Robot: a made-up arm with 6 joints. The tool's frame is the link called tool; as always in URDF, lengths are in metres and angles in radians. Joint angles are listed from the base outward. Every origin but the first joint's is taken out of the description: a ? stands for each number. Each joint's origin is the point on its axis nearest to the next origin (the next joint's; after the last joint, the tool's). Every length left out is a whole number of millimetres.
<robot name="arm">
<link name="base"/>
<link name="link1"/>
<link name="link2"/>
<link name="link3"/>
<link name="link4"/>
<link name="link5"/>
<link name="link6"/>
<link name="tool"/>
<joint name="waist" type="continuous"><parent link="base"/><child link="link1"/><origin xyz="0 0.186 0.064" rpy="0 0 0"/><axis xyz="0 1 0"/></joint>
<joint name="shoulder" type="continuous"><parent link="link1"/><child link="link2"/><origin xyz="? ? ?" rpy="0 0 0"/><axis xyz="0 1 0"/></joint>
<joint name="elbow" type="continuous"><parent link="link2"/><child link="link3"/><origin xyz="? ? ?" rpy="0 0 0"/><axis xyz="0 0 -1"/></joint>
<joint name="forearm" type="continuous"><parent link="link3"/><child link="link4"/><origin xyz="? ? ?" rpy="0 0 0"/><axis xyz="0 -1 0"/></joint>
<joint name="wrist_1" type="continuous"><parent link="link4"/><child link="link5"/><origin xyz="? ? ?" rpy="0 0 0"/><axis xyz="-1 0 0"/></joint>
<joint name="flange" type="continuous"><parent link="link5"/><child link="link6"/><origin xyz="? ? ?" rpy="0 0 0"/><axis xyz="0 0 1"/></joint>
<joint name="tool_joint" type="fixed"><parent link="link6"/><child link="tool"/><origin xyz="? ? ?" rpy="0 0 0"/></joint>
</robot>
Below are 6 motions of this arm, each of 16 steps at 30 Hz.
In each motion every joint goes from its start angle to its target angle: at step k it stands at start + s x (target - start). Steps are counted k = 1, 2, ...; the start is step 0. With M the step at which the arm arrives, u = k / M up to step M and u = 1 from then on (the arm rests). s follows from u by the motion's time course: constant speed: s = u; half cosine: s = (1 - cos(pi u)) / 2; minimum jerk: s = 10 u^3 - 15 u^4 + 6 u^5.
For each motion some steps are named. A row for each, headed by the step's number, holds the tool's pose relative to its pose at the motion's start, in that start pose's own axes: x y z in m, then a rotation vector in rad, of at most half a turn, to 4 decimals.
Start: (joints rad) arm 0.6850 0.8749 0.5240 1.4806 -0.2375 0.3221
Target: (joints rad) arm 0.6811 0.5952 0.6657 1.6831 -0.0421 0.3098
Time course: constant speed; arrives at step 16
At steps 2, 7, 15, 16:
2: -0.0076 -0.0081 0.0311 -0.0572 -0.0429 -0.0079
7: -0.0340 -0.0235 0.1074 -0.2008 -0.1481 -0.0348
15: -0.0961 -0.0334 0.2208 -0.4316 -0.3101 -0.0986
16: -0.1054 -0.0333 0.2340 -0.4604 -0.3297 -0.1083

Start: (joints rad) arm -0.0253 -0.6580 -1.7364 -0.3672 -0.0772 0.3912
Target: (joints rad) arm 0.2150 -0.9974 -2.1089 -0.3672 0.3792 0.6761
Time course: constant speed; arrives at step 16
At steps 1, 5, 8, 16:
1: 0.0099 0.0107 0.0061 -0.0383 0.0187 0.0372
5: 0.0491 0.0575 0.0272 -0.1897 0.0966 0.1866
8: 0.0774 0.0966 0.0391 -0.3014 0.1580 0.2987
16: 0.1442 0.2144 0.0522 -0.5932 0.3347 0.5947

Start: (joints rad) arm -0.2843 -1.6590 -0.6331 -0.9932 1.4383 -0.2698
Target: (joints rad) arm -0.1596 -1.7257 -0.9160 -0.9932 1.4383 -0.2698
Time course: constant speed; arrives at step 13
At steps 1, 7, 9, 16:
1: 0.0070 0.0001 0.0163 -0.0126 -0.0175 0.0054
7: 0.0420 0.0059 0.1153 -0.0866 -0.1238 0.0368
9: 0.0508 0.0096 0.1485 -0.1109 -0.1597 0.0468
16: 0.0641 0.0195 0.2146 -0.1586 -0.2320 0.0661

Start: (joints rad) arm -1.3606 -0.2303 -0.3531 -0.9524 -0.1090 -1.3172
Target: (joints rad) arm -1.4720 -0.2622 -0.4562 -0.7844 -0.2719 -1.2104
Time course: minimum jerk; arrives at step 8
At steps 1, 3, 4, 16:
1: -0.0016 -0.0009 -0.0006 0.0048 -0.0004 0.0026
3: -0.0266 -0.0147 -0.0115 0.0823 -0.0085 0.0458
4: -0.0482 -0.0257 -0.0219 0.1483 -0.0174 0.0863
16: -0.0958 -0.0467 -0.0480 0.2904 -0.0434 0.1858

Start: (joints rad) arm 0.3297 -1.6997 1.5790 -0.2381 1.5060 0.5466
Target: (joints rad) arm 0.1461 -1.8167 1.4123 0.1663 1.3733 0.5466
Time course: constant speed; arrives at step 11
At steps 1, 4, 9, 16:
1: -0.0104 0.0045 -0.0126 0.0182 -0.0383 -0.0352
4: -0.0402 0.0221 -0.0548 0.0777 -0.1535 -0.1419
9: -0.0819 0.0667 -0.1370 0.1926 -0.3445 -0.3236
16: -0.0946 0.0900 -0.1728 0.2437 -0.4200 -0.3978

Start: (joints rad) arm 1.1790 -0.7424 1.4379 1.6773 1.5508 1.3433
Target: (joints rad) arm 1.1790 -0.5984 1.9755 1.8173 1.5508 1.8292
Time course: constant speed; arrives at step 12
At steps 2, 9, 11, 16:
2: -0.0096 0.0038 0.0129 -0.0501 0.0782 0.0604
9: -0.0451 0.0223 0.0560 -0.1906 0.3733 0.2516
11: -0.0561 0.0290 0.0677 -0.2200 0.4632 0.2993
16: -0.0617 0.0325 0.0734 -0.2327 0.5089 0.3219

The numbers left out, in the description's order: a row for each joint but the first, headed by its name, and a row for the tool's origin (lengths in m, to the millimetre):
shoulder: -0.107 0 0.021
elbow: -0.042 0 0.328
forearm: 0.328 -0.057 0
wrist_1: 0.078 0 0.299
flange: 0 -0.083 -0.128
tool: 0.091 -0.112 0

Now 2 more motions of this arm.
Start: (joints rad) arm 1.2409 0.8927 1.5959 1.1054 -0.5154 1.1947
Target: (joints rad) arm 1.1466 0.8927 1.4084 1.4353 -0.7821 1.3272
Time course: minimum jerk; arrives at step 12
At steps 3, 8, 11, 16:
3: 0.0051 0.0102 0.0043 -0.0097 -0.0567 0.0305
8: 0.0269 0.0848 0.0425 -0.0975 -0.4282 0.2394
11: 0.0288 0.1094 0.0559 -0.1319 -0.5368 0.3036
16: 0.0288 0.1100 0.0562 -0.1329 -0.5394 0.3053

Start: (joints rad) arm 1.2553 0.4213 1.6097 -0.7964 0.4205 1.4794
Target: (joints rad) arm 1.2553 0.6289 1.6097 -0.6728 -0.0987 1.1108
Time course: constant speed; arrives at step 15
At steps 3, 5, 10, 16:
3: 0.0121 0.0054 0.0135 -0.0044 -0.0757 -0.1105
5: 0.0203 0.0090 0.0221 -0.0065 -0.1263 -0.1829
10: 0.0419 0.0184 0.0417 -0.0084 -0.2537 -0.3581
16: 0.0659 0.0281 0.0584 -0.0047 -0.3832 -0.5232

